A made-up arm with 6 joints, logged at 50 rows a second.
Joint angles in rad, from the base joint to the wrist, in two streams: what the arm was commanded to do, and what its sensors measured. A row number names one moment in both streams.
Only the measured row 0 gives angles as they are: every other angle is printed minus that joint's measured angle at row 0.
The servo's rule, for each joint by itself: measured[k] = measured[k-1] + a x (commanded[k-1-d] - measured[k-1]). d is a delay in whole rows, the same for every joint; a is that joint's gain. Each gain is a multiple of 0.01, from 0.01 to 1. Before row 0 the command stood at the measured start. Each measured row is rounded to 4 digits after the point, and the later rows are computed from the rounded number. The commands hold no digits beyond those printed.
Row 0, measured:
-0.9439 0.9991 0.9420 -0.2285 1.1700 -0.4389
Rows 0 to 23, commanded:
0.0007 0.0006 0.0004 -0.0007 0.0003 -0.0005
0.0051 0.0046 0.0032 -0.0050 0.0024 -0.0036
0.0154 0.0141 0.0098 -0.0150 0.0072 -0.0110
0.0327 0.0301 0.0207 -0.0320 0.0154 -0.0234
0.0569 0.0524 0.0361 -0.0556 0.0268 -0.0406
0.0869 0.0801 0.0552 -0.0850 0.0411 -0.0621
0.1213 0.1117 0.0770 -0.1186 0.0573 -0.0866
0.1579 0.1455 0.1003 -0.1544 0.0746 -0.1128
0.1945 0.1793 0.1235 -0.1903 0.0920 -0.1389
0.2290 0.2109 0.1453 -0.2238 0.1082 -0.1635
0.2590 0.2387 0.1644 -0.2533 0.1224 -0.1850
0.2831 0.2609 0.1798 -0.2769 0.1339 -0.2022
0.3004 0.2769 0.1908 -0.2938 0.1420 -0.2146
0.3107 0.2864 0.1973 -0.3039 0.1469 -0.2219
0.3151 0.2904 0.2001 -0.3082 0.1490 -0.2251
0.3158 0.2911 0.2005 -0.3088 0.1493 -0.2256
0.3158 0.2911 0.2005 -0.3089 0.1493 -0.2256
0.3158 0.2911 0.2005 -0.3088 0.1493 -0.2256
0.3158 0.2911 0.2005 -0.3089 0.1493 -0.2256
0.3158 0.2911 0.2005 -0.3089 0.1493 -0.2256
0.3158 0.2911 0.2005 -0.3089 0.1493 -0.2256
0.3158 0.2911 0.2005 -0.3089 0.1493 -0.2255
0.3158 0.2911 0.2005 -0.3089 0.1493 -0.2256
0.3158 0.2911 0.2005 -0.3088 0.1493 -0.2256
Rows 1 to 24, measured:
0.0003 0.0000 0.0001 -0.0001 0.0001 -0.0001
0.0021 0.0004 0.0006 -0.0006 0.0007 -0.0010
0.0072 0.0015 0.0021 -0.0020 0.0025 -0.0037
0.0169 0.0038 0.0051 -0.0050 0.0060 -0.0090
0.0321 0.0077 0.0101 -0.0101 0.0116 -0.0175
0.0529 0.0135 0.0173 -0.0176 0.0196 -0.0295
0.0789 0.0214 0.0269 -0.0277 0.0298 -0.0449
0.1089 0.0313 0.0386 -0.0404 0.0419 -0.0632
0.1414 0.0431 0.0522 -0.0554 0.0554 -0.0836
0.1747 0.0565 0.0671 -0.0722 0.0697 -0.1052
0.2067 0.0711 0.0827 -0.0903 0.0839 -0.1267
0.2357 0.0863 0.0982 -0.1090 0.0974 -0.1471
0.2603 0.1015 0.1130 -0.1275 0.1094 -0.1653
0.2795 0.1163 0.1265 -0.1451 0.1195 -0.1806
0.2930 0.1302 0.1383 -0.1614 0.1275 -0.1926
0.3017 0.1431 0.1483 -0.1761 0.1334 -0.2015
0.3071 0.1549 0.1567 -0.1894 0.1377 -0.2080
0.3104 0.1658 0.1637 -0.2013 0.1408 -0.2128
0.3125 0.1758 0.1696 -0.2121 0.1431 -0.2163
0.3138 0.1850 0.1745 -0.2218 0.1448 -0.2188
0.3146 0.1935 0.1787 -0.2305 0.1460 -0.2206
0.3151 0.2013 0.1822 -0.2383 0.1469 -0.2219
0.3154 0.2085 0.1851 -0.2454 0.1475 -0.2229
0.3156 0.2151 0.1876 -0.2517 0.1480 -0.2236
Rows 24 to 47, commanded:
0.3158 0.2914 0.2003 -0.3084 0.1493 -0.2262
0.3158 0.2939 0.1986 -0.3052 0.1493 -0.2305
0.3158 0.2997 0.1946 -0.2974 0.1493 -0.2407
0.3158 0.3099 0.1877 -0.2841 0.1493 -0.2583
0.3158 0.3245 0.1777 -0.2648 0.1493 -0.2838
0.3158 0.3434 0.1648 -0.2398 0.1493 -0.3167
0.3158 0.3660 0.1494 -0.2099 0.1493 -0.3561
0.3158 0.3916 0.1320 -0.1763 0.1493 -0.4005
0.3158 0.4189 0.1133 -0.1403 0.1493 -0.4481
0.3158 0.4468 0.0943 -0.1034 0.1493 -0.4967
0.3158 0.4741 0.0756 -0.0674 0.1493 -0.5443
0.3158 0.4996 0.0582 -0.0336 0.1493 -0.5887
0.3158 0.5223 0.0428 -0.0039 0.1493 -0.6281
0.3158 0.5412 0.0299 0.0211 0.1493 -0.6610
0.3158 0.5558 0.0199 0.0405 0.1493 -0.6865
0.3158 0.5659 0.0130 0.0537 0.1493 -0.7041
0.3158 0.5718 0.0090 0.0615 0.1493 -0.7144
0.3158 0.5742 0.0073 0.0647 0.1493 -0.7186
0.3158 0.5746 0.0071 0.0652 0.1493 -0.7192
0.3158 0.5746 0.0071 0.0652 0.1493 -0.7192
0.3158 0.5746 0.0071 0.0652 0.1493 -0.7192
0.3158 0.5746 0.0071 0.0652 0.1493 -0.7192
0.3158 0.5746 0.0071 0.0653 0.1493 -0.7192
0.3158 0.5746 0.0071 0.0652 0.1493 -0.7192
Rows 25 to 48, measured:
0.3157 0.2212 0.1896 -0.2574 0.1484 -0.2243
0.3157 0.2270 0.1910 -0.2622 0.1486 -0.2260
0.3157 0.2328 0.1916 -0.2657 0.1488 -0.2300
0.3157 0.2390 0.1910 -0.2675 0.1489 -0.2376
0.3157 0.2458 0.1889 -0.2672 0.1490 -0.2501
0.3157 0.2536 0.1850 -0.2645 0.1491 -0.2681
0.3157 0.2626 0.1793 -0.2590 0.1492 -0.2919
0.3157 0.2729 0.1717 -0.2507 0.1492 -0.3212
0.3157 0.2846 0.1624 -0.2397 0.1492 -0.3555
0.3157 0.2976 0.1515 -0.2261 0.1492 -0.3936
0.3157 0.3117 0.1394 -0.2102 0.1492 -0.4343
0.3157 0.3267 0.1264 -0.1925 0.1492 -0.4760
0.3157 0.3423 0.1130 -0.1736 0.1492 -0.5171
0.3157 0.3582 0.0997 -0.1541 0.1492 -0.5560
0.3157 0.3740 0.0869 -0.1346 0.1492 -0.5912
0.3157 0.3894 0.0751 -0.1158 0.1492 -0.6217
0.3157 0.4040 0.0645 -0.0981 0.1492 -0.6467
0.3157 0.4176 0.0553 -0.0818 0.1492 -0.6661
0.3157 0.4302 0.0476 -0.0671 0.1492 -0.6804
0.3157 0.4418 0.0411 -0.0539 0.1492 -0.6909
0.3157 0.4524 0.0357 -0.0420 0.1492 -0.6985
0.3157 0.4622 0.0311 -0.0313 0.1492 -0.7041
0.3157 0.4712 0.0273 -0.0216 0.1492 -0.7082
0.3157 0.4795 0.0241 -0.0129 0.1492 -0.7112

